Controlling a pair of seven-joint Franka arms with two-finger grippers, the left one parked.
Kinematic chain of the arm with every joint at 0, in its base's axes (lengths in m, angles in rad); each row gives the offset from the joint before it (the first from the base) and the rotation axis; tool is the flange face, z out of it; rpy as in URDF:
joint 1: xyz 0 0 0.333 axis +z
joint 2: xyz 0 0 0 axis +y
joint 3: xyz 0 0 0.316 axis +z
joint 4: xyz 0.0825 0 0 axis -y
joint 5: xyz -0.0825 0 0.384 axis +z
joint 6: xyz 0 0 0 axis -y
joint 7: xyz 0.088 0 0 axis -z
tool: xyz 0 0 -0.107 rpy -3.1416 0 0
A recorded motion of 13 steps. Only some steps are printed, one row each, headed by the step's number.
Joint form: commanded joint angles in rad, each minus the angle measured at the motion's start. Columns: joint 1, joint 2, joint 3, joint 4, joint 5, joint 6, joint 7.
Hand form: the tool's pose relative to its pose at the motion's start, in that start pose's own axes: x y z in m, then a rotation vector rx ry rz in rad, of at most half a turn. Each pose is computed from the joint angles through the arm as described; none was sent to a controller.
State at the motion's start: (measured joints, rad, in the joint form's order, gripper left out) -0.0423 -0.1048 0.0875 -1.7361 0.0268 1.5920 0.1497
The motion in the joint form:
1: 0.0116 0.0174 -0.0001 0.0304 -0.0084 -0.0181 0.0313
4: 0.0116 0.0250 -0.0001 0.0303 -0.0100 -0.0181 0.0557
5: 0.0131 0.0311 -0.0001 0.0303 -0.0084 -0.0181 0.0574
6: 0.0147 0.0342 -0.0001 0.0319 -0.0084 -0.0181 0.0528
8: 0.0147 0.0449 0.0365 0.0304 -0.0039 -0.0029 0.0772
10: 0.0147 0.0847 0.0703 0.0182 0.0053 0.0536 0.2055
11: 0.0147 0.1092 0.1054 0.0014 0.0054 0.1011 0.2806
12: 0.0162 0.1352 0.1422 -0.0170 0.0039 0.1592 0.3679
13: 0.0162 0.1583 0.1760 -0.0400 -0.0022 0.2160 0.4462
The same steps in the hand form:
1: 0.0032 -0.0055 -0.0038 -0.0081 -0.0039 0.0192
4: 0.0055 -0.0054 0.0001 -0.0105 -0.0112 0.0437
5: 0.0071 -0.0065 0.0033 -0.0096 -0.0176 0.0440
6: 0.0079 -0.0074 0.0041 -0.0097 -0.0191 0.0378
8: 0.0087 -0.0280 0.0096 -0.0080 -0.0171 0.0260
10: 0.0206 -0.0487 0.0319 0.0033 -0.0161 0.1221
11: 0.0257 -0.0686 0.0494 0.0069 -0.0117 0.1633
12: 0.0301 -0.0904 0.0676 0.0143 -0.0009 0.2134
13: 0.0327 -0.1091 0.0866 0.0188 0.0083 0.2580

